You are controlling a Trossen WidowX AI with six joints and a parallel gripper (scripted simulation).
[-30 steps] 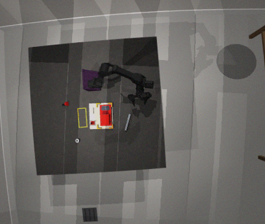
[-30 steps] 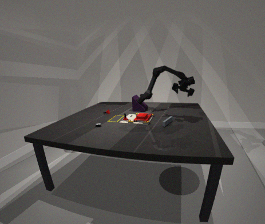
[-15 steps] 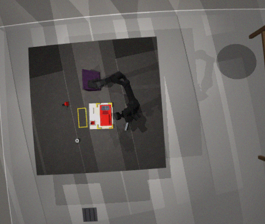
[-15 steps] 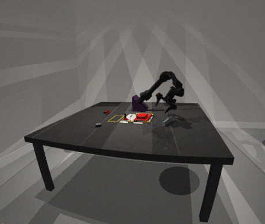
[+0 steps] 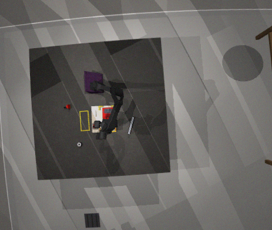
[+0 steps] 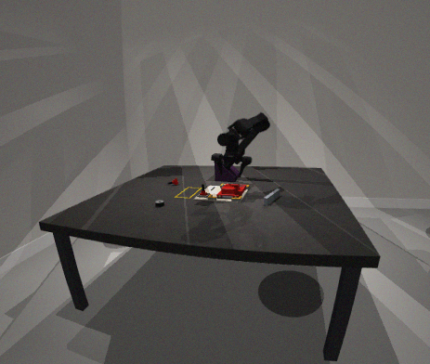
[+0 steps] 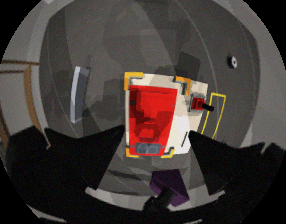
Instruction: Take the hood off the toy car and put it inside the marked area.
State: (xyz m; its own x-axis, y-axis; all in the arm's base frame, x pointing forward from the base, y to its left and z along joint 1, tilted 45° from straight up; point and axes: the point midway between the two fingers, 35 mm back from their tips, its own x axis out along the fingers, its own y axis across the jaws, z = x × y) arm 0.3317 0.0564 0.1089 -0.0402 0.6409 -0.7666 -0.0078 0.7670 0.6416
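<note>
Now: the hood 6 cm below my gripper tip.
</note>
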